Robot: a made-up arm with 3 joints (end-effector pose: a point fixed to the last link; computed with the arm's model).
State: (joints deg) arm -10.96 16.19 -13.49
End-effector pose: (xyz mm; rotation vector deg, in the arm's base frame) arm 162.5 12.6 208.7 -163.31 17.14 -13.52
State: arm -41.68 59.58 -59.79
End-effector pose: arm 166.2 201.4 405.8 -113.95 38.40 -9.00
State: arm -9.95 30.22 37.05
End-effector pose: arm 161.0 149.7 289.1 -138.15 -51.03 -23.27
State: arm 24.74 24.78 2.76
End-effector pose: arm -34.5 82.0 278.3 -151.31 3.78 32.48
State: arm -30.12 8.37 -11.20
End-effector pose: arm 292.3 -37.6 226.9 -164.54 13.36 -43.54
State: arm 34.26 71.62 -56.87
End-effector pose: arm 12.7 227.9 550.2 -97.03 76.30 71.41
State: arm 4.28 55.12 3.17
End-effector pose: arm 91.8 218.6 414.8 -124.30 -1.02 2.98
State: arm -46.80 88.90 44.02
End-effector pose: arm 17.8 249.3 657.7 -64.54 -71.82 -65.43
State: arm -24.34 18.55 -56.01
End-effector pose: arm 200.6 4.7 217.5 -142.82 70.87 -20.69
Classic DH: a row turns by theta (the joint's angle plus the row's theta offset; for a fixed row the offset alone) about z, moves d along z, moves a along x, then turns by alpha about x. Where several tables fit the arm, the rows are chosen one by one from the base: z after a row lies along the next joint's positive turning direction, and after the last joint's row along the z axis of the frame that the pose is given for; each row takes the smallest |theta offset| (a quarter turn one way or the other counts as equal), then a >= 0, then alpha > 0; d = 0 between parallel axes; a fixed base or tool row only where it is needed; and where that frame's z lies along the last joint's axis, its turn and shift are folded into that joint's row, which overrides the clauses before.
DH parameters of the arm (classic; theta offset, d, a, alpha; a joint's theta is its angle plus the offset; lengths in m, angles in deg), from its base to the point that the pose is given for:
base (fixed): 0 0.575 0.117 -90
joint 1: -90 -0.165 0.004 -90
joint 2: 88.23 -0.0146 -0.1284 81.22
joint 3: 11.48 -0.0635 0.0473 -171.05
tool (fixed): -78.66 0.3423 0 0

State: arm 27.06 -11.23 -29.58
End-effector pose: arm -102.4 -190.3 234.4 151.42 -34.18 -31.07
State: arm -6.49 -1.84 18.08
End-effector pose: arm 156.3 -77.4 166.9 177.53 27.95 8.74
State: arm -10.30 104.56 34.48
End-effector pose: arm 71.2 203.0 795.1 -65.53 -31.88 -34.18
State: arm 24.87 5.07 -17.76
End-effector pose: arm -75.2 -66.3 228.5 172.17 -27.36 -38.35
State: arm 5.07 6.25 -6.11
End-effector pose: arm 63.1 -47.3 184.5 -174.52 9.57 7.95
